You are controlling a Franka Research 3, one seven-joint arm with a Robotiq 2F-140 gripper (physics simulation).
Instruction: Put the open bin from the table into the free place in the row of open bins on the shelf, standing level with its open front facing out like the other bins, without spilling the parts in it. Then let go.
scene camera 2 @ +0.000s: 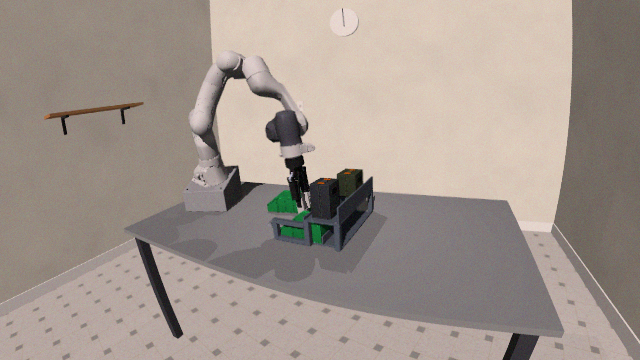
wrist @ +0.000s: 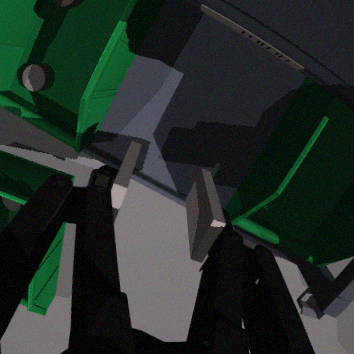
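The green open bin (scene camera 2: 281,202) (wrist: 46,280) stands on the table in front of the grey shelf (scene camera 2: 354,201) (wrist: 125,90); in the wrist view it is at the lower left, partly hidden by a finger. My gripper (scene camera 2: 303,204) (wrist: 164,172) is open with nothing between its fingers, its tips at the shelf's front edge, to the side of that bin. In the wrist view a bare gap in the row lies between a left green bin (wrist: 107,85), which holds round grey parts (wrist: 36,76), and a right green bin (wrist: 305,195).
A black case (scene camera 2: 324,199) and an olive case (scene camera 2: 349,183) with orange marks stand on the shelf's upper level, close beside my fingers. The shelf's near end has a low front frame (scene camera 2: 307,234) around a green bin (scene camera 2: 291,232). The grey table (scene camera 2: 440,260) carries the shelf and robot base.
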